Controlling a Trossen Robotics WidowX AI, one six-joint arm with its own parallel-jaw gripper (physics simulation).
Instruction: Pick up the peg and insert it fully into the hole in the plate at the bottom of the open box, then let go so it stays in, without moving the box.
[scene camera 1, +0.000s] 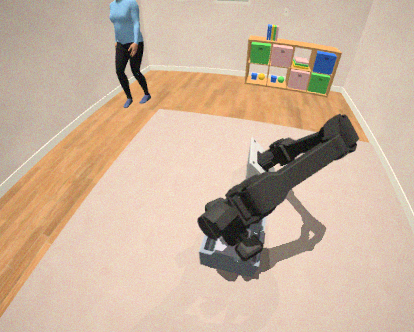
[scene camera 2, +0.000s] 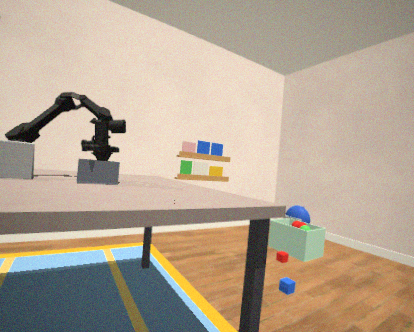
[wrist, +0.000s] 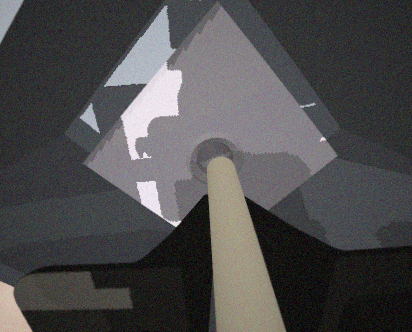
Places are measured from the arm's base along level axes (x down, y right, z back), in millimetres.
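Pixels of known places: gripper, fingertip midpoint: (scene camera 1: 228, 242) (wrist: 222, 201); arm's base, link origin: (scene camera 1: 262, 161) (scene camera 2: 15, 153).
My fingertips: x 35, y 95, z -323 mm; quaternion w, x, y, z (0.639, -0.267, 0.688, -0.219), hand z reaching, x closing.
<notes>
For each thing: its middle in the pictures, then the offset to it from my fingertips. Level surfaces: height alone.
- pale yellow peg, body centre: (wrist: 231, 228) dz +11, dx -37, dy -11 mm
- grey box, body centre: (wrist: 213, 152) (scene camera 1: 233, 240) (scene camera 2: 97, 171) dz +16, dx +15, dy -15 mm
- grey plate, body centre: (wrist: 210, 143) (scene camera 1: 232, 242) dz +16, dx +29, dy -15 mm
- table, surface height: dx +63 mm
A pale yellow peg (wrist: 232, 240) runs up from the bottom of the wrist view. My gripper (wrist: 222, 201) (scene camera 2: 102, 158) is shut on it, pointing down into the open box. The grey box (scene camera 1: 227, 264) (scene camera 2: 98, 172) (wrist: 280, 60) stands on the table. The grey plate (wrist: 250, 100) at its bottom has a round hole (wrist: 213, 148) with a ring around it. The peg's rounded end shows whole, overlapping the near, lower-right part of the hole; whether it touches the plate I cannot tell. The peg is hidden in both scene views.
The arm (scene camera 1: 280, 187) (scene camera 2: 101, 132) reaches over the box from its light grey base block (scene camera 2: 17, 160) on the table (scene camera 2: 150, 200). The box walls stand close around the fingers. A person (scene camera 1: 129, 45) stands at the far left, and a shelf unit (scene camera 1: 247, 62) is against the back wall.
</notes>
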